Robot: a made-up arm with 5 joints. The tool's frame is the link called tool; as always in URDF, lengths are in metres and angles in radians.
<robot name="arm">
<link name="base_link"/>
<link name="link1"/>
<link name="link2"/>
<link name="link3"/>
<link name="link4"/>
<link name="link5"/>
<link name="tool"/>
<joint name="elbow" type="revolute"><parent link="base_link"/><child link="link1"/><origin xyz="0 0 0.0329" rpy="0 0 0"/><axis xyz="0 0 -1"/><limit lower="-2.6" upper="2.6" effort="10" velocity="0.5"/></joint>
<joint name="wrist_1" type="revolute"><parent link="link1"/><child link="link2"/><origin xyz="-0.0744 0.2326 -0.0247" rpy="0 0 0"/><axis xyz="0 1 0"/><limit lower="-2.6" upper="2.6" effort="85" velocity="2.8"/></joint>
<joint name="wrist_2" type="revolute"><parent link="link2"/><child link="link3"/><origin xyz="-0.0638 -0.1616 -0.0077" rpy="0 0 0"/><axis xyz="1 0 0"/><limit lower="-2.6" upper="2.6" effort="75" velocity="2.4"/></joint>
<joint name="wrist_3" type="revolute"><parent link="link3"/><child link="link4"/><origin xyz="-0.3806 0.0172 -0.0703" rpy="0 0 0"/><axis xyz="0 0 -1"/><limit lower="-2.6" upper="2.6" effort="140" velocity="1.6"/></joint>
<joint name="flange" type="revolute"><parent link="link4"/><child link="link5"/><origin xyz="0.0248 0.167 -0.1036" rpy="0 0 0"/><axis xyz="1 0 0"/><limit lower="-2.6" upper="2.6" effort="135" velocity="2"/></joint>
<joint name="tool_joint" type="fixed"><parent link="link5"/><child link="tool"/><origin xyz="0.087 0.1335 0.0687" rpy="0 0 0"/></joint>
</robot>
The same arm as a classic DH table. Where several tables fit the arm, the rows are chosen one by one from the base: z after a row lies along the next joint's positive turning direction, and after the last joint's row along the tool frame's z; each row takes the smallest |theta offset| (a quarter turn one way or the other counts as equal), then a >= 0, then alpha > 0; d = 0 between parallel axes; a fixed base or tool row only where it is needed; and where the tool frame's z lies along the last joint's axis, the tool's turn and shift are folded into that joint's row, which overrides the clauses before.
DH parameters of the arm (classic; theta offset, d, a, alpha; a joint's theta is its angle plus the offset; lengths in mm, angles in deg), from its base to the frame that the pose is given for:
base (fixed): 0.00 0.0 0.0 180.00
elbow: 0.00 -8.2 -74.4 90.00
wrist_1: 90.00 71.0 7.7 90.00
wrist_2: 90.00 -444.4 17.2 90.00
wrist_3: 0.00 173.9 167.0 -90.00
flange: 0.00 111.8 133.5 -90.00
tool (fixed): -90.00 68.7 0.0 0.00
Joint limits (deg, base to tool): -148.97..148.97 -148.97..148.97 -148.97..148.97 -148.97..148.97 -148.97..148.97

